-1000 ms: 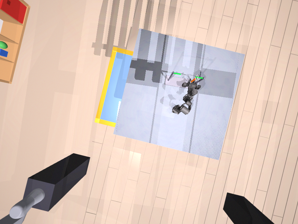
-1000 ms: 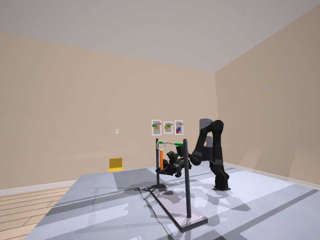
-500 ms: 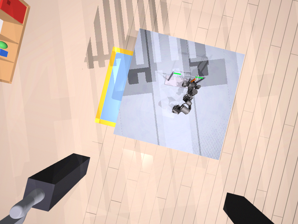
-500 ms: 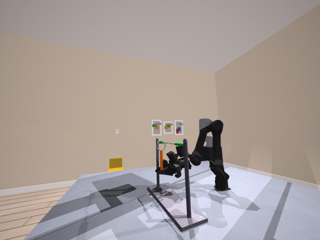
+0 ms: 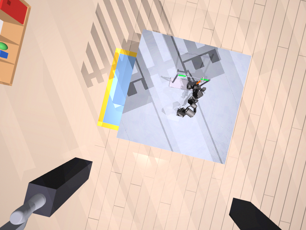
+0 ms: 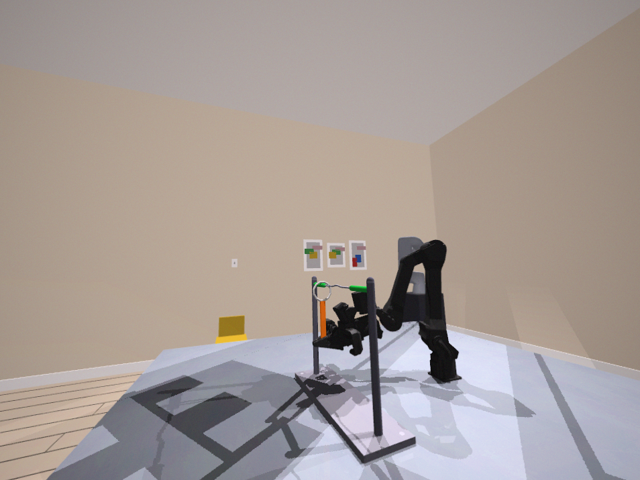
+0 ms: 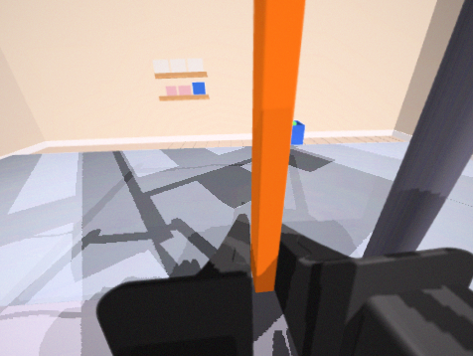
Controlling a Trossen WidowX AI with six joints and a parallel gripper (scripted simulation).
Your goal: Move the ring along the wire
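Now: gripper tip 3 cm past the ring with orange handle and 10 cm below it.
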